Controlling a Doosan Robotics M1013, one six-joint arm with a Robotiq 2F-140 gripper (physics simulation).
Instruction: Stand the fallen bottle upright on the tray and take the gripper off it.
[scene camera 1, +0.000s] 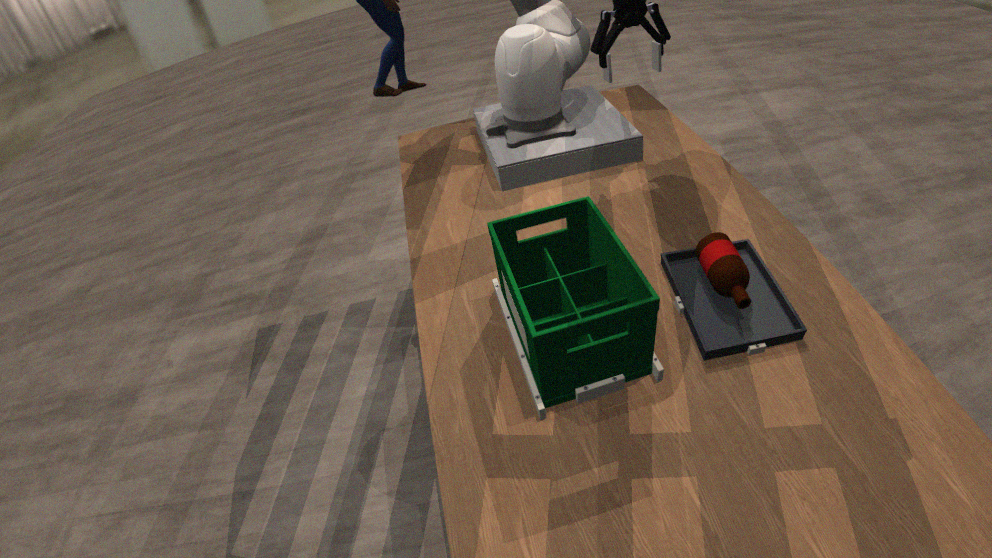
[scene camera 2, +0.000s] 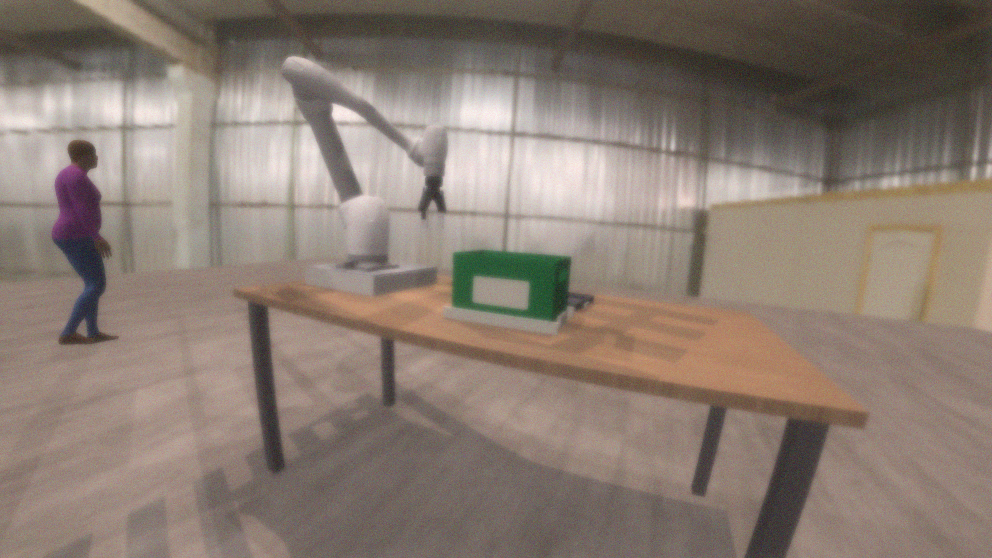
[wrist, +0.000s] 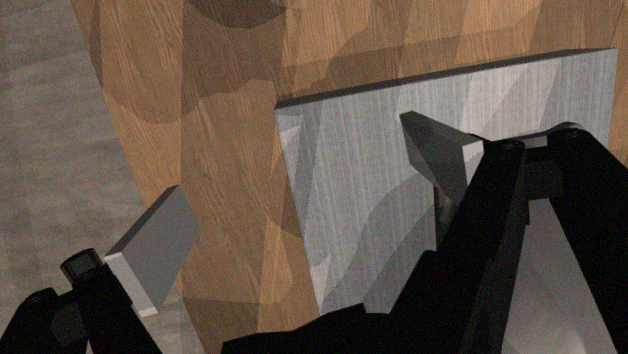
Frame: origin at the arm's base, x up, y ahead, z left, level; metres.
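Seen in the pictures: gripper, fingertip midpoint: (scene camera 1: 632, 75) (scene camera 2: 432, 228) (wrist: 295, 173); arm's base, link origin: (scene camera 1: 534, 127) (scene camera 2: 367, 267).
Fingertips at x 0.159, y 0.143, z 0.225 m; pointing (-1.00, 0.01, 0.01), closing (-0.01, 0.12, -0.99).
Observation:
Pixels of each thing's top centre, then the offset from my fingertips to it. "*": a spot on its surface instead. Level surfaces: height alone.
- brown bottle, top centre: (scene camera 1: 730, 258) dx -0.152, dy +0.513, dz -0.030 m
- dark tray, surface spot: (scene camera 1: 714, 352) * dx -0.215, dy +0.649, dz -0.127 m
- green crate, top centre: (scene camera 1: 565, 256) (scene camera 2: 514, 254) dx -0.056, dy +0.508, dz -0.336 m
- wooden table, surface height: dx -0.231 m
A brown bottle (scene camera 1: 725, 267) with a red label lies on its side on the dark tray (scene camera 1: 714, 352), its neck toward the tray's front part in scene camera 1. In scene camera 2 a small part of the tray (scene camera 2: 581, 299) shows behind the crate, and the bottle cannot be made out there. My gripper (scene camera 1: 631, 64) (scene camera 2: 432, 213) (wrist: 295, 173) is open and empty. It points down, high above the table near the robot base, well away from the bottle. The bottle does not show in the wrist view.
A green crate (scene camera 1: 598, 340) (scene camera 2: 541, 291) with inner dividers stands beside the tray, within pale rails. The robot's grey base block (scene camera 1: 568, 164) (scene camera 2: 405, 279) (wrist: 350, 150) is at the far end of the wooden table (scene camera 1: 728, 471) (scene camera 2: 659, 360). A person (scene camera 1: 394, 48) (scene camera 2: 79, 222) stands beyond the table.

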